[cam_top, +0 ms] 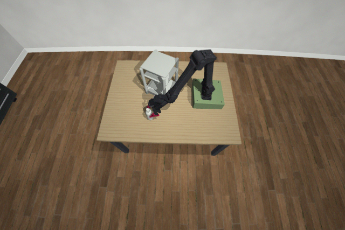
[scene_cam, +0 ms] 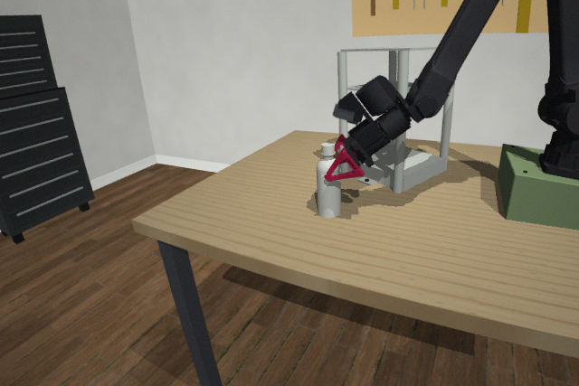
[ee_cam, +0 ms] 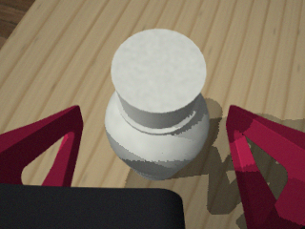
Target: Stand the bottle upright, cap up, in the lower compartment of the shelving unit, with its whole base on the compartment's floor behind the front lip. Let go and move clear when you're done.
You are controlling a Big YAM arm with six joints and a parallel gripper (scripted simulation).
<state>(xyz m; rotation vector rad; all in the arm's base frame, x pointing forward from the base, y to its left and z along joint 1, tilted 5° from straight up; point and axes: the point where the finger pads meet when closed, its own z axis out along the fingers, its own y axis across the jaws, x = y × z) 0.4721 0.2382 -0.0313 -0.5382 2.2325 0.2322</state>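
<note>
Now: hand right at the white bottle. Also, from my hand: shelving unit: 320 mm to the right, 70 mm above, 60 mm behind.
</note>
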